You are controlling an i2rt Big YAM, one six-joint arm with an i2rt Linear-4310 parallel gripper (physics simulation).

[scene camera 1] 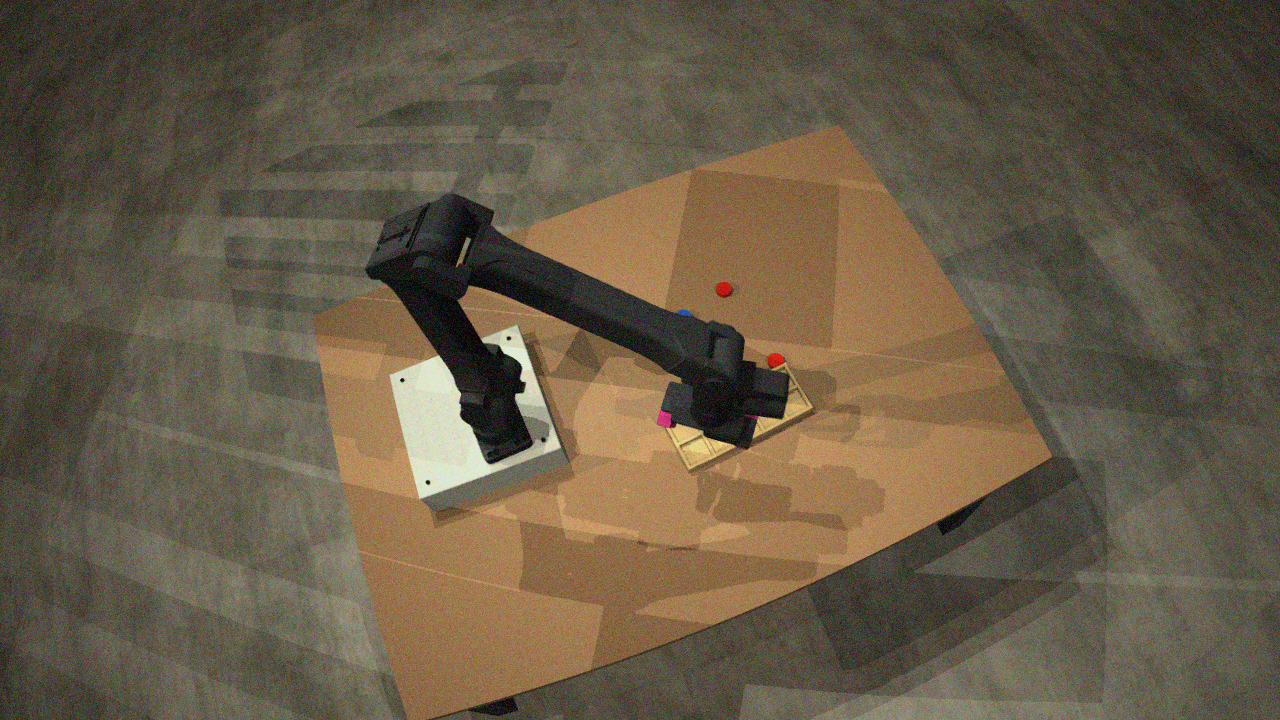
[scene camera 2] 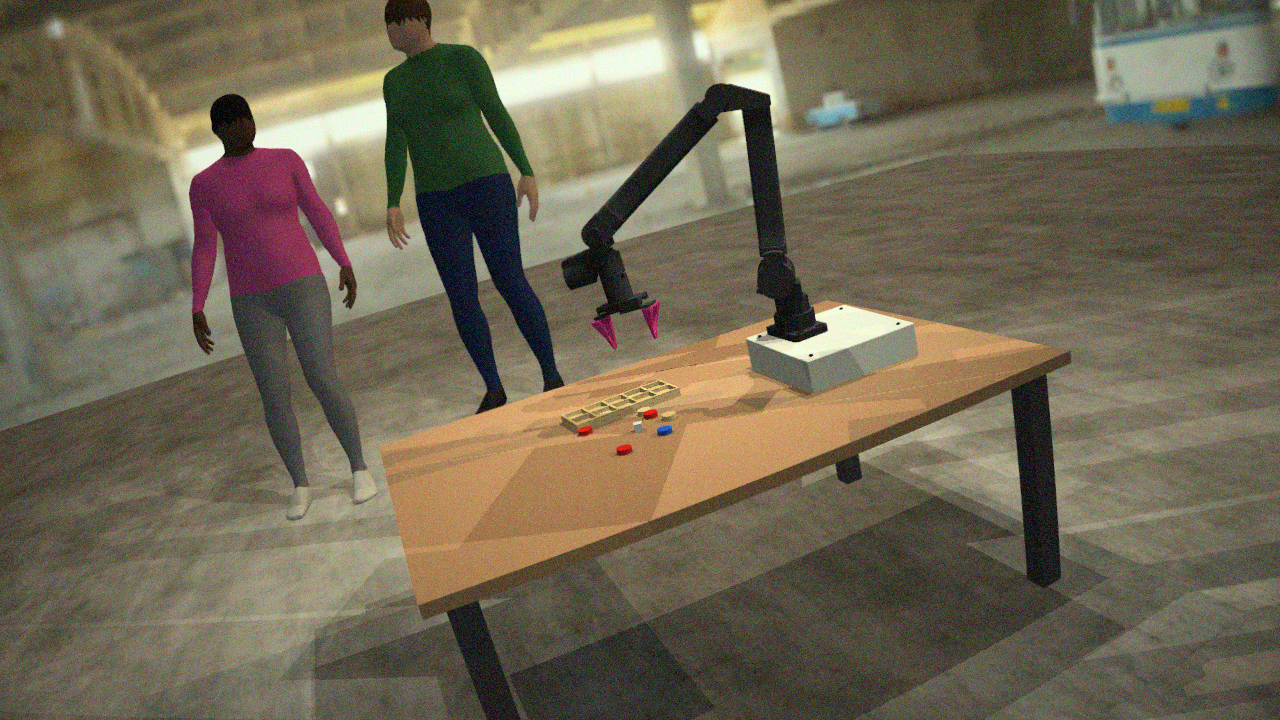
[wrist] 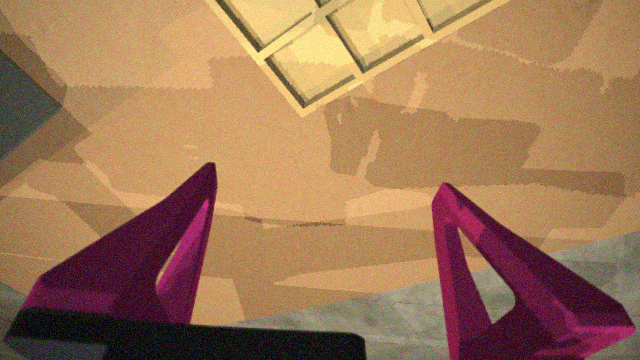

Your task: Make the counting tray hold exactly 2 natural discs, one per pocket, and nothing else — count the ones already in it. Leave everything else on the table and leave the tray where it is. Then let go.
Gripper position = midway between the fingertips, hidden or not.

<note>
The gripper (scene camera 1: 705,431) is open, with nothing in its grasp. Also in view: a counting tray (scene camera 1: 696,451).
The counting tray shows as well in scene camera 2 (scene camera 2: 596,414) and in the wrist view (wrist: 312,59). The gripper shows as well in scene camera 2 (scene camera 2: 635,343) and in the wrist view (wrist: 330,183).
</note>
